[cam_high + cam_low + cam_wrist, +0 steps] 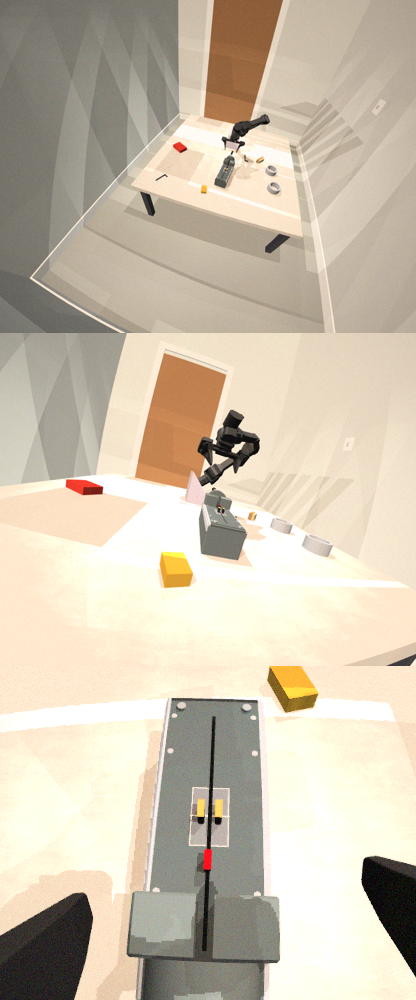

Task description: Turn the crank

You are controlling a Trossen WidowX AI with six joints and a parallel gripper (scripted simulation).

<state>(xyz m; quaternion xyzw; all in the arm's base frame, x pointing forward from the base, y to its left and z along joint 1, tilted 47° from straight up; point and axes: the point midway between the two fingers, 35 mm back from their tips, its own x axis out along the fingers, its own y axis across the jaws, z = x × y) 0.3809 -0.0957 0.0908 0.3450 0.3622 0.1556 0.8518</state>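
Now: gripper tip 10 cm past the dark brown crank handle, 1 cm to the right of it and 9 cm above it. From my gripper tip the other things lie so: red pointer 5 cm ahead, 12 cm below; yellow block 28 cm ahead, 13 cm to the right, 19 cm below; tan block 23 cm behind, 30 cm to the left, 19 cm below.
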